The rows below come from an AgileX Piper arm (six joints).
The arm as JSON. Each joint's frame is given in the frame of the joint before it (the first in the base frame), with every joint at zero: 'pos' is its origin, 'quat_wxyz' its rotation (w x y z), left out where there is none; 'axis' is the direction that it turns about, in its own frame. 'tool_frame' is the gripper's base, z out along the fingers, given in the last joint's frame.
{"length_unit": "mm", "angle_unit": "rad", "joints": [
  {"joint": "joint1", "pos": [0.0, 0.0, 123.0], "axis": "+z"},
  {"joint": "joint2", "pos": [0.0, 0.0, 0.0], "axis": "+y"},
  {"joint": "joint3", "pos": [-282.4, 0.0, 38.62], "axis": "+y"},
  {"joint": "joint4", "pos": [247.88, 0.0, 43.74], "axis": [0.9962, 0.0, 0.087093]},
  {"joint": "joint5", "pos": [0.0, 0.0, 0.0], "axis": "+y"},
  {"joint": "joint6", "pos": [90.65, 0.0, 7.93], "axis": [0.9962, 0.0, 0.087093]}
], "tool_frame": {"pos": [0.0, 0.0, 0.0], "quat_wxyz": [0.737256, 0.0, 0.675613, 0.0]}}
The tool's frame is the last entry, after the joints.
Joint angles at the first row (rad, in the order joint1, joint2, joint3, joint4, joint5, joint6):
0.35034 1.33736 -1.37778 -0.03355 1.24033 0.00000
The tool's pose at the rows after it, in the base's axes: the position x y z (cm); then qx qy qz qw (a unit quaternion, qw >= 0):
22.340, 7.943, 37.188, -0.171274, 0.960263, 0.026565, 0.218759
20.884, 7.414, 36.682, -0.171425, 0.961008, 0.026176, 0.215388
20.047, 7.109, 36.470, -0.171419, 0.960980, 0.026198, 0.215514
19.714, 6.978, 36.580, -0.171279, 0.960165, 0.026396, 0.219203
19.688, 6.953, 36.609, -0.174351, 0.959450, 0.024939, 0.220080
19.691, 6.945, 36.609, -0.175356, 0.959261, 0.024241, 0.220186
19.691, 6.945, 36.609, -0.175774, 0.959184, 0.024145, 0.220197
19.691, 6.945, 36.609, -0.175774, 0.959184, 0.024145, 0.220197
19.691, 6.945, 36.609, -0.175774, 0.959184, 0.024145, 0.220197
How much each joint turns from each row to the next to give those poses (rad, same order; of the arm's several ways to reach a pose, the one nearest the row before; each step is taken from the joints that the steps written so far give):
0.00001 -0.07394 0.08829 0.00947 0.00000 0.00002
-0.00003 -0.05463 0.06158 0.00042 -0.00001 -0.00004
0.00004 -0.03222 0.03192 -0.00002 0.00003 0.00005
-0.00006 -0.01391 0.00644 -0.00087 -0.00004 -0.00007
0.00005 -0.00135 -0.00002 -0.00182 0.00003 -0.00622
0.00000 0.00000 0.00001 -0.00097 -0.00001 -0.00200
0.00000 0.00000 0.00000 0.00000 0.00000 -0.00087
0.00000 0.00000 0.00000 0.00000 0.00000 0.00000
0.00000 0.00000 0.00000 0.00000 0.00000 0.00000

